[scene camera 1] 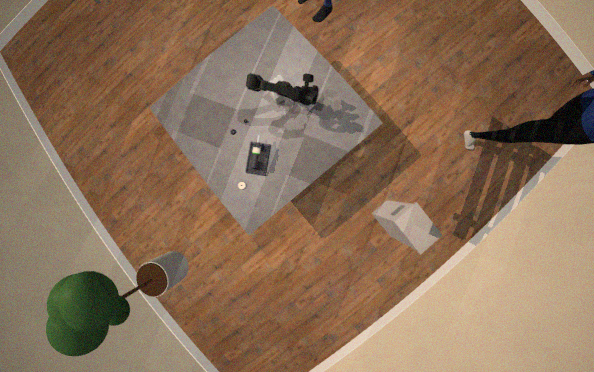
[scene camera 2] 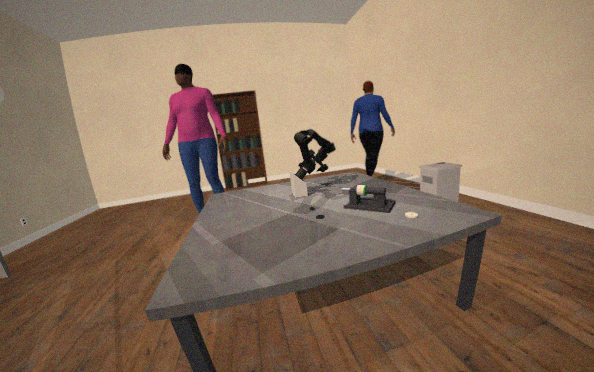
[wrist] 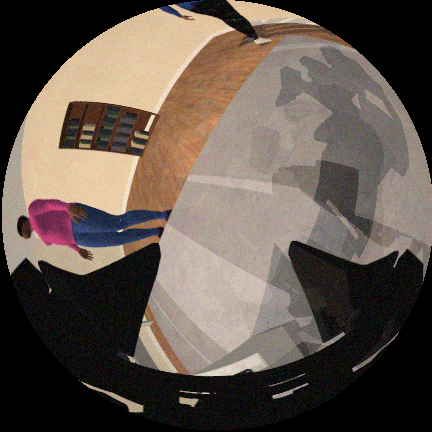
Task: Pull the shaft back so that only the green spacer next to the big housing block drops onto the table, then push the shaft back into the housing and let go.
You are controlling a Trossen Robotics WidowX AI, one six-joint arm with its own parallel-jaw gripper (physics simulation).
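Frame: origin at the arm's base, x ahead, y left, z up, level; metres.
Seen in the pictures: gripper, fingertip midpoint: (scene camera 1: 312, 86) (wrist: 226, 249); arm's base, link origin: (scene camera 2: 298, 177).
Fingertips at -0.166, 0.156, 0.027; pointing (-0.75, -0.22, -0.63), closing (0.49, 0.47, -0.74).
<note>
Pixels of each thing's top centre, then the offset from my fingertips to it, as dx, dy, dz. "spot": a spot on its surface instead. Level surfaces: height alone.
- pale shaft, surface spot: (scene camera 2: 346, 189) (scene camera 1: 257, 139) spot: +0.508, +0.020, -0.063
- cream disc, top centre: (scene camera 2: 411, 214) (scene camera 1: 241, 185) +0.816, +0.179, -0.135
- table, surface height: dz -0.143
A black fixture (scene camera 1: 250, 171) (scene camera 2: 372, 205) stands on the grey table. Its dark housing block (scene camera 1: 258, 163) (scene camera 2: 377, 191) is beside the thin green spacer (scene camera 1: 255, 152) (scene camera 2: 365, 189). A cream spacer (scene camera 1: 256, 148) (scene camera 2: 360, 190) sits on the green one's other side. The pale shaft (scene camera 1: 258, 137) (scene camera 2: 346, 189) sticks out of the fixture's end away from the housing. My gripper (wrist: 226, 249) is open and empty, raised above the table and away from the fixture. The fixture does not show in the wrist view.
A cream disc (scene camera 1: 242, 185) (scene camera 2: 411, 215) lies beyond the housing end. Two small black pieces (scene camera 1: 233, 132) (scene camera 1: 245, 121) (scene camera 2: 320, 217) (scene camera 2: 312, 208) lie on the table (scene camera 1: 200, 120) (scene camera 2: 280, 245) off the shaft end. A white block (scene camera 2: 299, 185) stands by the arm's base.
</note>
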